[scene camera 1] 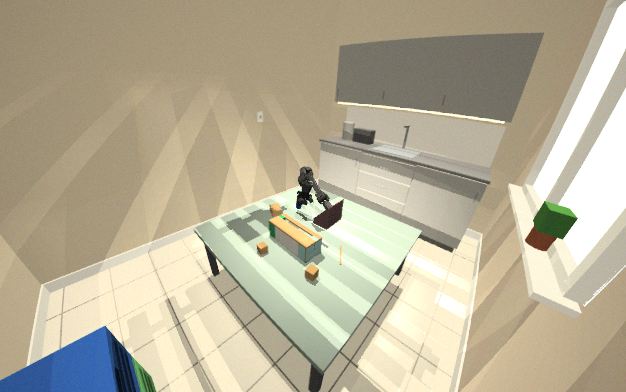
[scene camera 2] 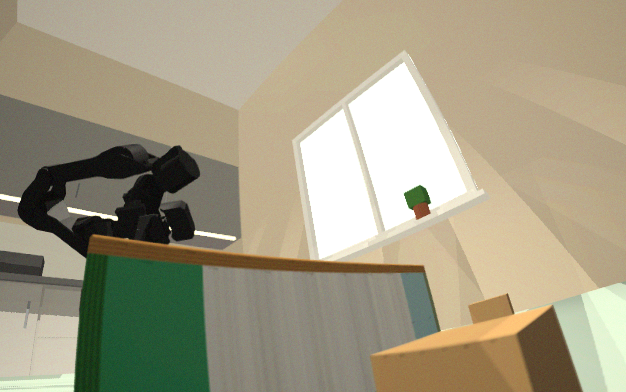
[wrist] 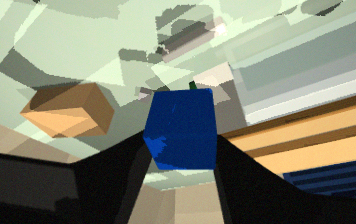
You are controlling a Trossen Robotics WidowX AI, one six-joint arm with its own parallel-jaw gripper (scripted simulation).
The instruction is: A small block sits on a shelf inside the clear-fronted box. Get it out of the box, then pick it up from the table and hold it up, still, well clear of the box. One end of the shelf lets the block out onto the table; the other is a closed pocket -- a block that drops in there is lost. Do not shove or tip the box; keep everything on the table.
Note:
The pictures show: the gripper, a box and a small blue block.

